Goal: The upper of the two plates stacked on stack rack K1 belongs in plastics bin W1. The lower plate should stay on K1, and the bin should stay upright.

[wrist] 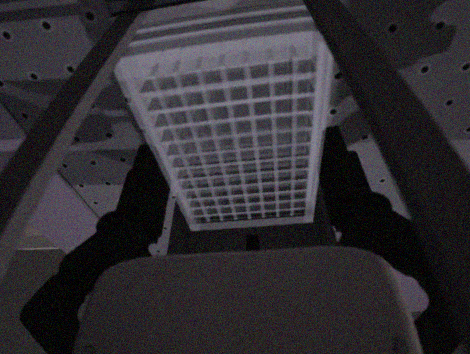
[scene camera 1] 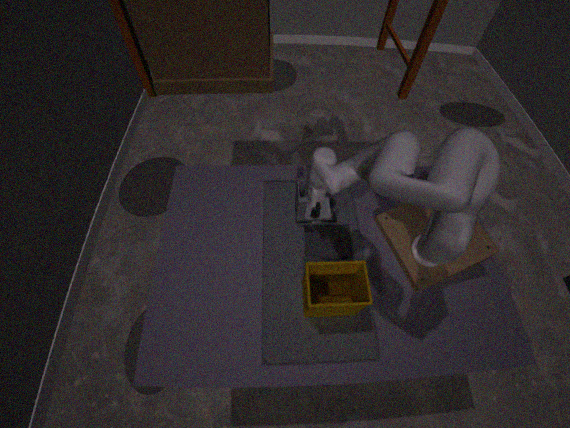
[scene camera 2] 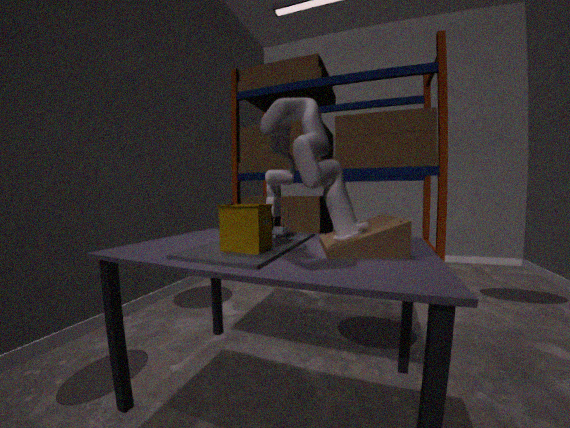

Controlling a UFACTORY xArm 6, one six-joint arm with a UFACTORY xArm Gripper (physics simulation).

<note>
I see my gripper (wrist: 239, 155), a yellow plastics bin W1 (scene camera 1: 341, 288) and a gridded plate (wrist: 235, 112).
The yellow plastics bin W1 also shows in scene camera 2 (scene camera 2: 244, 228). The wrist view does not show the yellow plastics bin W1: it is out of frame.
</note>
